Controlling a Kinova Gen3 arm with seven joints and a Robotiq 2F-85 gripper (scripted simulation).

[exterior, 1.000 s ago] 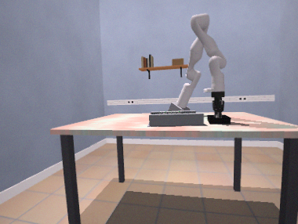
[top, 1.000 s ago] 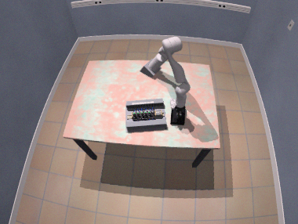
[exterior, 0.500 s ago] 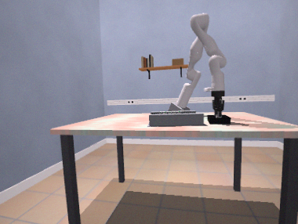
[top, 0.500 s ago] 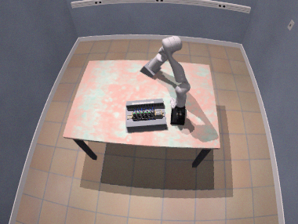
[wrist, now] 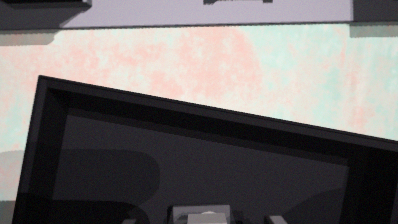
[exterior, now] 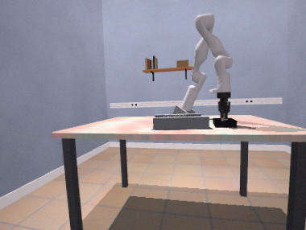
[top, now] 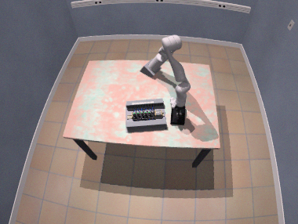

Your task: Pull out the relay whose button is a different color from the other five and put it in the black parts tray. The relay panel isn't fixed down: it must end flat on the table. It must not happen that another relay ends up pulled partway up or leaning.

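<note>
The black parts tray is 3 cm below my hand. Also, from my hand: grey relay panel (8 cm ahead, 25 cm to the right, 2 cm below).
</note>
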